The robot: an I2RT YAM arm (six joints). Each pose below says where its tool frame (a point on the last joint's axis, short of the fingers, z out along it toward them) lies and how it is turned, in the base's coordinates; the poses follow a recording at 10 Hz.
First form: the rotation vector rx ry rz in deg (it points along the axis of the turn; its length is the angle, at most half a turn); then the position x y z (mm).
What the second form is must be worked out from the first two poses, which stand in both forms.
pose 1, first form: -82.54 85.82 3.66 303.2 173.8 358.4
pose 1, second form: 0.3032 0.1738 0.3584 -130.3 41.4 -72.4
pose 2, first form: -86.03 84.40 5.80 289.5 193.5 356.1
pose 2, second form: 0.2895 0.1935 0.3561 -132.0 40.8 -70.1
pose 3, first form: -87.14 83.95 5.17 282.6 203.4 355.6
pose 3, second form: 0.2826 0.2034 0.3556 -132.0 39.8 -69.5
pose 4, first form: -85.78 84.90 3.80 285.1 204.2 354.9
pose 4, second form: 0.2851 0.2042 0.3549 -131.5 39.6 -70.9
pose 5, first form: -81.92 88.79 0.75 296.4 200.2 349.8
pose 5, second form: 0.2964 0.2002 0.3498 -131.7 39.6 -76.2
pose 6, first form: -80.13 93.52 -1.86 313.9 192.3 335.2
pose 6, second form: 0.3139 0.1923 0.3352 -134.2 38.3 -82.1
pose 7, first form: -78.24 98.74 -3.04 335.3 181.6 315.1
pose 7, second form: 0.3353 0.1816 0.3151 -137.8 37.6 -88.3
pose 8, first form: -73.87 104.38 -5.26 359.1 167.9 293.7
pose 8, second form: 0.3591 0.1679 0.2937 -140.3 37.2 -95.6
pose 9, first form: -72.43 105.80 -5.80 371.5 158.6 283.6
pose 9, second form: 0.3715 0.1586 0.2836 -140.8 37.2 -97.5
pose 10, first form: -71.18 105.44 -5.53 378.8 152.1 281.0
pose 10, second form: 0.3788 0.1521 0.2810 -140.2 38.3 -97.7
